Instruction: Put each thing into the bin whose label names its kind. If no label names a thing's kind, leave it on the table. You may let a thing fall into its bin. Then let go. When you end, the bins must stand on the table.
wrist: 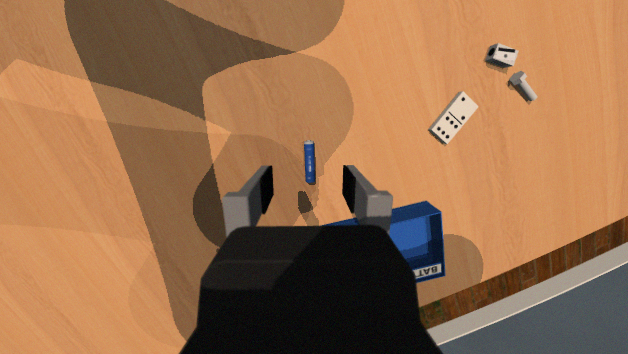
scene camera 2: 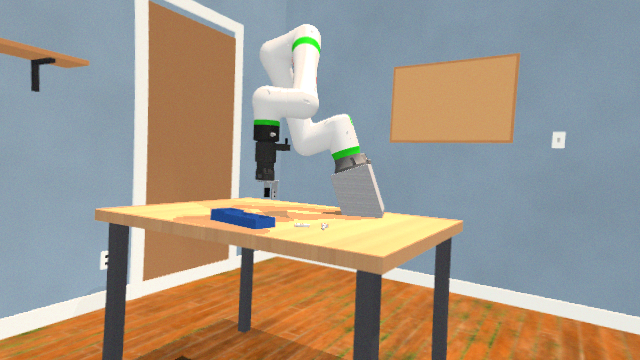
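Seen in the pictures: gripper, fingertip midpoint: (wrist: 307, 179) (scene camera 2: 270, 197); arm's base, origin of the base link: (scene camera 2: 351, 169).
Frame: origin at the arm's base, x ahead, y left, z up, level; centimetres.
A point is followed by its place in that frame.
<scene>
My gripper (scene camera 2: 270, 196) @(z -11.4, x 44.6, y -8.9 cm) (wrist: 307, 179) @(z -11.4, x 44.6, y -8.9 cm) is open and empty, pointing down above the table. A small blue battery (wrist: 310, 162) @(z -18.7, x 44.9, y -8.7 cm) lies on the table, seen between and slightly beyond the fingertips in the wrist view. A white domino (wrist: 454, 118) @(z -19.0, x 46.2, y 7.1 cm) lies to the right, with a grey bolt (wrist: 523, 87) @(z -18.9, x 45.8, y 15.3 cm) and a silver pencil sharpener (wrist: 502, 55) @(z -18.6, x 41.9, y 13.3 cm) farther up right. The blue bin row (scene camera 2: 242, 218) @(z -17.1, x 61.7, y -5.9 cm) (wrist: 411, 214) @(z -17.4, x 54.0, y -0.7 cm) stands on the table. In the wrist view the gripper body hides most of it; part of a label reading "BAT" (wrist: 428, 271) @(z -16.9, x 61.6, y -0.8 cm) shows at its right end compartment.
The wooden table (scene camera 2: 415, 227) @(z -19.7, x 16.1, y 36.5 cm) (wrist: 540, 165) @(z -19.7, x 55.8, y 16.9 cm) has its edge beyond the bin row, at the lower right of the wrist view. The arm's grey base block (scene camera 2: 357, 191) @(z -9.1, x 6.4, y 7.1 cm) stands on the table to the right in the scene view. Arm shadows cross the table.
</scene>
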